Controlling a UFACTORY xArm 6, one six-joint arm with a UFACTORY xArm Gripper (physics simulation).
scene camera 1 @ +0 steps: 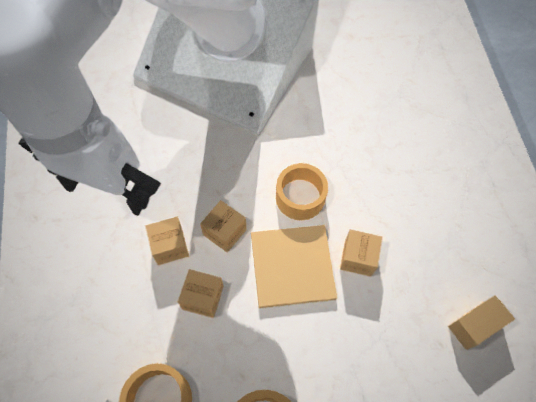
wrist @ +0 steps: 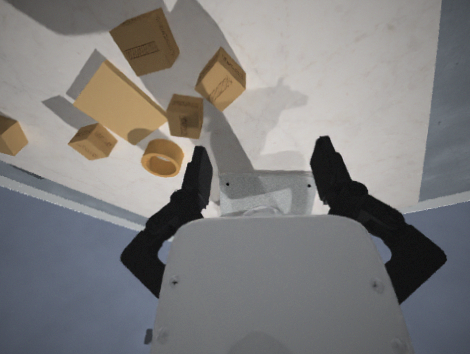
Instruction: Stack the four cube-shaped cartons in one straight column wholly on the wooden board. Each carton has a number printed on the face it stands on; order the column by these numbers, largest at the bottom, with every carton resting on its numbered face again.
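Frame: origin at the arm's base, x ahead, y left, z up, level; centimetres.
Seen in the pictures: gripper, between the fingertips: (scene camera 1: 108,193) (wrist: 259,153); arm's base, origin of its link: (scene camera 1: 230,25).
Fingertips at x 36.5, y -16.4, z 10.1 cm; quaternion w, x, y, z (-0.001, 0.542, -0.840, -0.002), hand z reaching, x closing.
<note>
Pixels of each thing's top centre, then the offset from my fingertips to it.
- wooden board, centre of its top: (scene camera 1: 293,264) (wrist: 121,112) dx +5.4, dy +24.1, dz -17.5 cm
- lower down, centre of its top: (scene camera 1: 199,289) (wrist: 141,50) dx +9.5, dy +9.9, dz -13.7 cm
- fourth carton, centre of its top: (scene camera 1: 363,248) (wrist: 88,150) dx +4.7, dy +34.6, dz -13.7 cm
- ring, centre of its top: (scene camera 1: 302,186) (wrist: 160,166) dx -6.5, dy +26.5, dz -14.3 cm
- plain block, centre of its top: (scene camera 1: 486,319) dx +16.1, dy +50.5, dz -14.2 cm
The wooden board (scene camera 1: 295,270) (wrist: 117,105) lies flat and carries no carton. Left of it in the scene view stand three cartons: one farthest left (scene camera 1: 166,240) (wrist: 221,82), one nearer the board (scene camera 1: 223,224) (wrist: 185,116), and one lower down (scene camera 1: 201,292) (wrist: 146,42). A fourth carton (scene camera 1: 362,251) (wrist: 93,142) stands right of the board. All stand apart, with print on their tops; their undersides are hidden. My gripper (scene camera 1: 104,201) (wrist: 259,153) is open and empty, raised above the table, up and left of the farthest-left carton in the scene view.
A ring (scene camera 1: 301,212) (wrist: 171,148) stands at the board's edge nearest the robot base (scene camera 1: 200,95) (wrist: 265,192). A plain block (scene camera 1: 482,321) (wrist: 12,136) lies far right in the scene view. Two more rings (scene camera 1: 185,382) (scene camera 1: 265,394) show at its bottom edge.
</note>
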